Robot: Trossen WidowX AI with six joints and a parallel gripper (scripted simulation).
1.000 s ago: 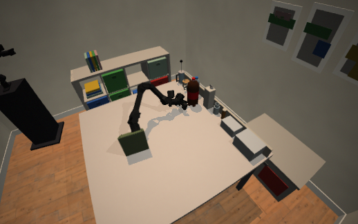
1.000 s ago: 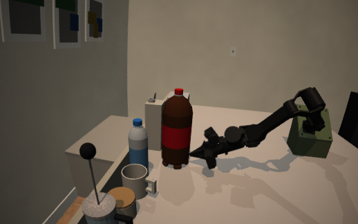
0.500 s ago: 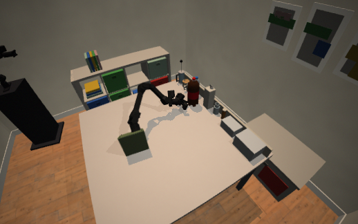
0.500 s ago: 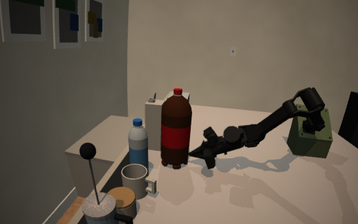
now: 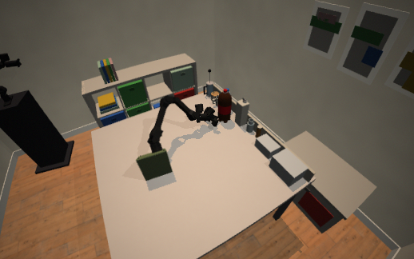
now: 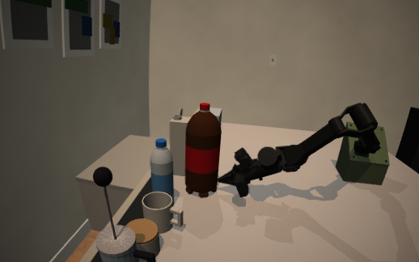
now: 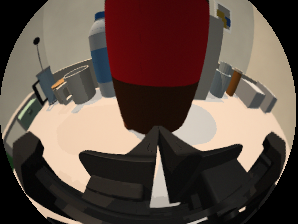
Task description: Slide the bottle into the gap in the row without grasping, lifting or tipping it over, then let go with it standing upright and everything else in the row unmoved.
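My gripper is now 9 cm below the dark cola bottle, 8 cm short of it and 2 cm to the right of it. From my hand the other things lie so: water bottle: 17 cm ahead, 14 cm to the left, 5 cm above; then lidded jar: 33 cm to the left, 12 cm ahead, 3 cm below.
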